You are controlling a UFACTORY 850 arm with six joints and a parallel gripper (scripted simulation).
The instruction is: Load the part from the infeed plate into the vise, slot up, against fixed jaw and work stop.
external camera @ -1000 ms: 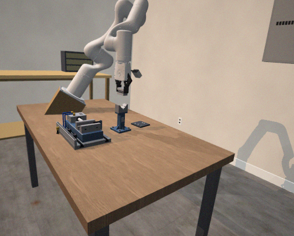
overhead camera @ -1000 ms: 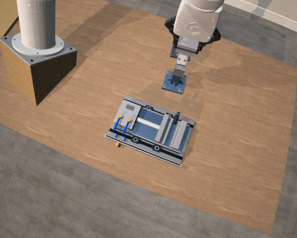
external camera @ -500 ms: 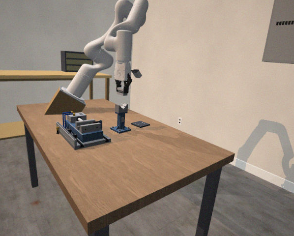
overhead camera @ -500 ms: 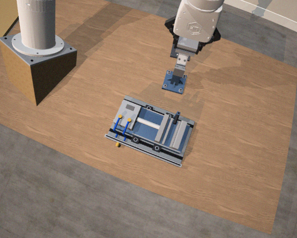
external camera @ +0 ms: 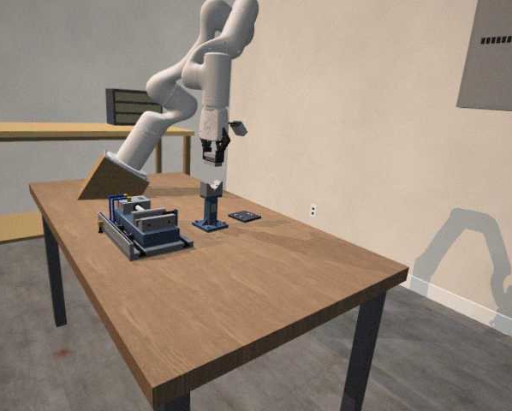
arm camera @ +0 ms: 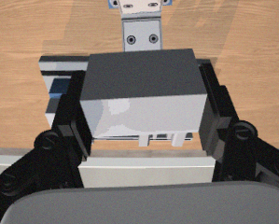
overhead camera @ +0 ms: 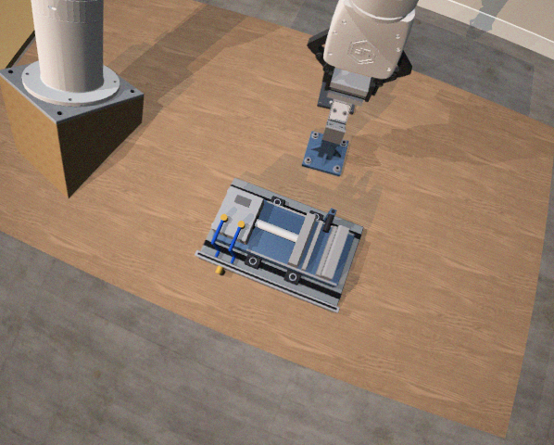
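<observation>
The part lies 1 cm to the right of my hand and 1 cm below it. Round my hand: work stop (17 cm to the right, 16 cm below, 8 cm ahead); then V-block post (19 cm below); then moving jaw (23 cm to the right, 17 cm below, 6 cm ahead).
</observation>
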